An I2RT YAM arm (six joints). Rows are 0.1 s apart.
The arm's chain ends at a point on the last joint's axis. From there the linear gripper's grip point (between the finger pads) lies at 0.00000 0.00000 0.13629 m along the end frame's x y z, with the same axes.
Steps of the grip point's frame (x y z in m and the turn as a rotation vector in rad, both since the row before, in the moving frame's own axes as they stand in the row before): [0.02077, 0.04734, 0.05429, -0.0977, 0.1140, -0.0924]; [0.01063, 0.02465, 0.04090, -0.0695, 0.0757, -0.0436]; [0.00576, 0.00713, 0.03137, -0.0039, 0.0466, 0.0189]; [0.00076, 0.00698, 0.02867, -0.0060, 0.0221, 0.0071]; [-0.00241, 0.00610, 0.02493, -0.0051, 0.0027, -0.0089]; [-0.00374, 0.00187, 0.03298, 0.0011, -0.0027, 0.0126]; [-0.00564, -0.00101, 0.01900, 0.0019, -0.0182, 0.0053]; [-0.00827, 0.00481, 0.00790, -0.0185, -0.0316, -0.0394]
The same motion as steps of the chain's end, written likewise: [0.00470, 0.03481, 0.05582, -0.0977, 0.1140, -0.0924]; [0.00013, 0.01542, 0.04162, -0.0695, 0.0757, -0.0436]; [-0.00058, 0.00654, 0.03152, -0.0039, 0.0466, 0.0189]; [-0.00225, 0.00615, 0.02871, -0.0060, 0.0221, 0.0071]; [-0.00278, 0.00541, 0.02493, -0.0051, 0.0027, -0.0089]; [-0.00337, 0.00202, 0.03298, 0.0011, -0.0027, 0.0126]; [-0.00316, -0.00074, 0.01902, 0.0019, -0.0182, 0.0053]; [-0.00401, 0.00221, 0.00799, -0.0185, -0.0316, -0.0394]
